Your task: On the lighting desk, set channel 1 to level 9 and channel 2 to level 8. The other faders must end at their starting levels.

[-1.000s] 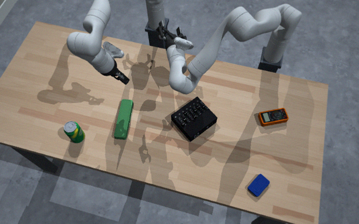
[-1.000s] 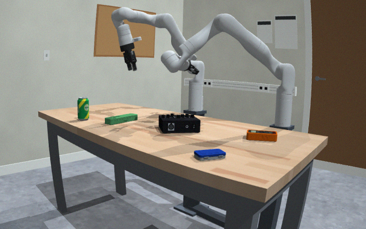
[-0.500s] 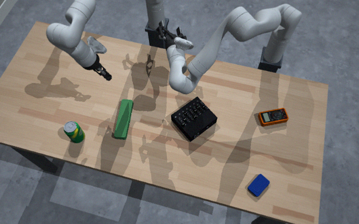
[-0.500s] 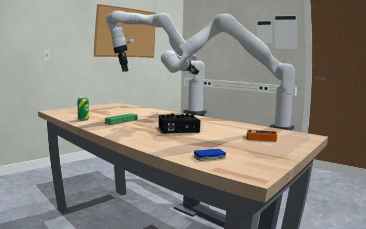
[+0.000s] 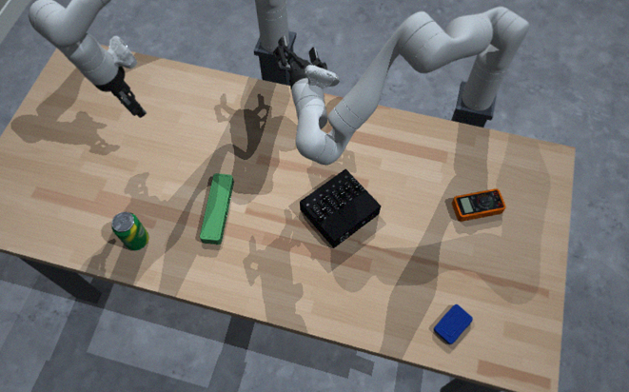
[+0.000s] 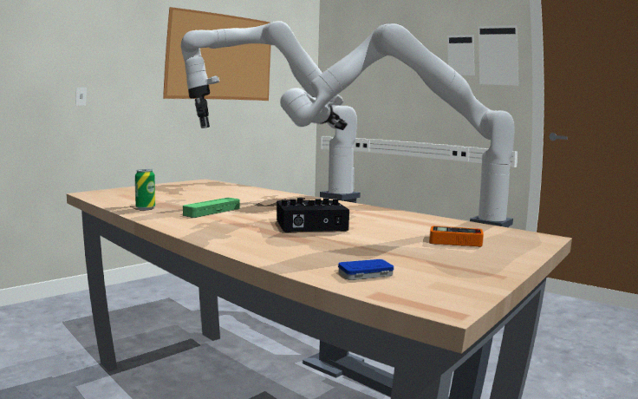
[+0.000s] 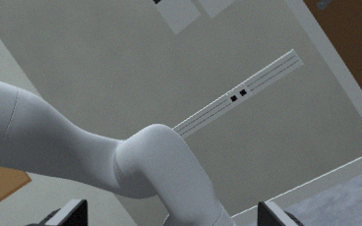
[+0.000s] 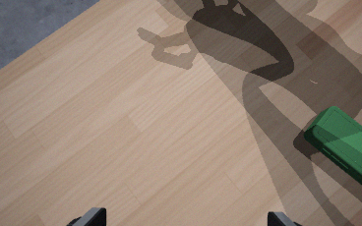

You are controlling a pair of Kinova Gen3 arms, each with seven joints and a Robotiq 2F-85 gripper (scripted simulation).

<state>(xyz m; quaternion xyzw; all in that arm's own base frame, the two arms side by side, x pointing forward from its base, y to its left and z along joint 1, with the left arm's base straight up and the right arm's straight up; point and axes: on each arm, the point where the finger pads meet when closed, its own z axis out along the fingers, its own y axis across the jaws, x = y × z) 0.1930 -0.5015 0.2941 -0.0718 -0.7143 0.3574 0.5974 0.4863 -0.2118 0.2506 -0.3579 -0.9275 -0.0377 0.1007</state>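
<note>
The channel 5 fader cap lies 27 cm ahead of my left hand, 18 cm to the left of it and 23 cm below it. The rest, counted from my left hand: channel 3 fader: 25 cm ahead, 21 cm to the left, 23 cm below; channel 2 fader: 22 cm ahead, 22 cm to the left, 23 cm below; channel 1 fader: 21 cm ahead, 24 cm to the left, 23 cm below.
</note>
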